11 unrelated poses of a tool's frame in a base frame.
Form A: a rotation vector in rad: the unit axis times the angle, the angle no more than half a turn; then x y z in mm.
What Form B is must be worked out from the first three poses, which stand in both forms.
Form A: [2.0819, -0.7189, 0.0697, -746, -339, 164]
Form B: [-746, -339, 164, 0.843, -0.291, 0.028, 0.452]
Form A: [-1.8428, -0.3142, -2.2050, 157, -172, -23]
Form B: [157, -172, -23, -0.632, -0.108, -0.757, 0.125]
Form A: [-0.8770, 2.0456, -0.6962, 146, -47, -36]
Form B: [146, -47, -36, -0.346, 0.806, -0.274, 0.394]
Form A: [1.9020, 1.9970, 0.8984, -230, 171, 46]
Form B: [-230, 171, 46, 0.651, 0.684, 0.307, 0.120]
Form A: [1.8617, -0.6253, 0.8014, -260, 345, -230]
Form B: [-260, 345, -230, 0.766, -0.257, 0.330, 0.488]
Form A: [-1.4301, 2.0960, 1.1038, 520, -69, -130]
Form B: [520, -69, -130, -0.508, 0.744, 0.392, 0.186]
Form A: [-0.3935, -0.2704, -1.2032, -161, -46, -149]
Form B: [-161, -46, -149, -0.183, -0.126, -0.560, 0.798]
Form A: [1.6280, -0.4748, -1.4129, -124, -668, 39]
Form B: [-124, -668, 39, 0.659, -0.192, -0.572, 0.450]
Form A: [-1.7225, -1.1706, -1.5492, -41, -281, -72]
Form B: [-41, -281, -72, -0.639, -0.434, -0.575, 0.270]
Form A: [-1.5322, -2.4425, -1.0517, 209, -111, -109]
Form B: [209, -111, -109, -0.499, -0.795, -0.342, 0.036]
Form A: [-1.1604, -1.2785, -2.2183, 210, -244, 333]
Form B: [210, -244, 333, -0.407, -0.449, -0.778, 0.165]
